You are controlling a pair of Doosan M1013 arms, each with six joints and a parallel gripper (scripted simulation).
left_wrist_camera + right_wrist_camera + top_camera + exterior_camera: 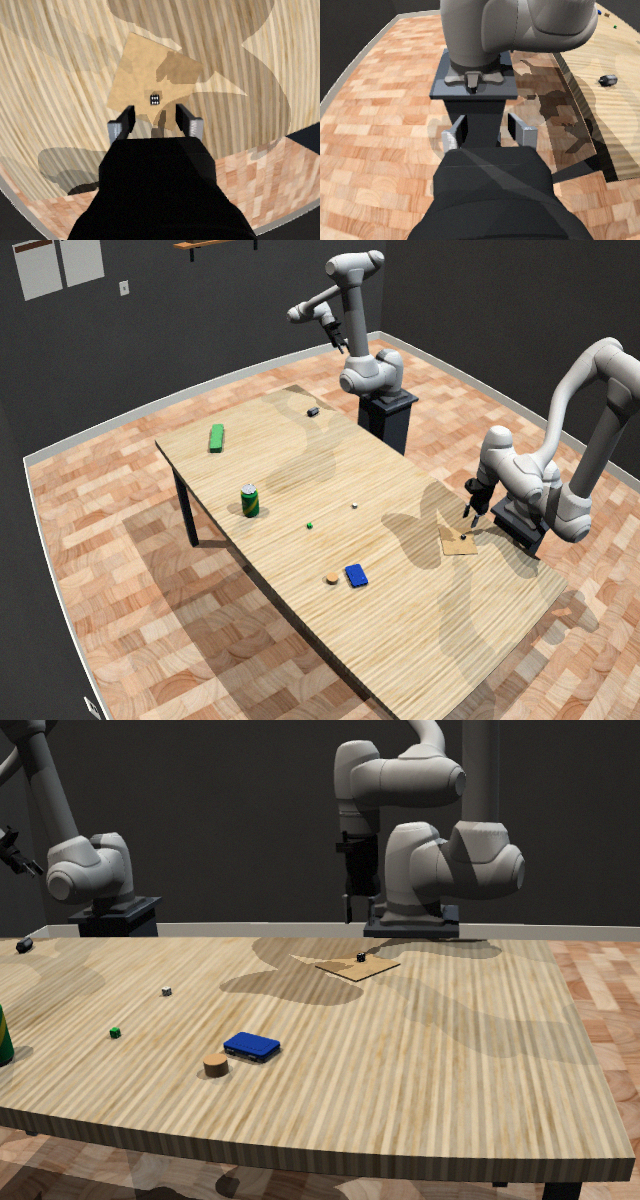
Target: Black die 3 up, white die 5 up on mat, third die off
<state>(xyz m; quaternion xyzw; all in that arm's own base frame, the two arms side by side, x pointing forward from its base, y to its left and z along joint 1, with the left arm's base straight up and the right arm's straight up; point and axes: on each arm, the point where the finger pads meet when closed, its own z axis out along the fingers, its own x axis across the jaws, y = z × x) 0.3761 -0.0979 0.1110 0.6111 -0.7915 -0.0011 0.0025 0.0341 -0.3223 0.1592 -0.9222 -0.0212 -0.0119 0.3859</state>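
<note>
Right now my left hand is 100 mm above the black die. Also, from my left hand: blue case: 460 mm ahead, 60 mm to the right, 100 mm below; then tan mat: 30 mm ahead, 110 mm below; then white die: 270 mm ahead, 360 mm to the right, 100 mm below.
</note>
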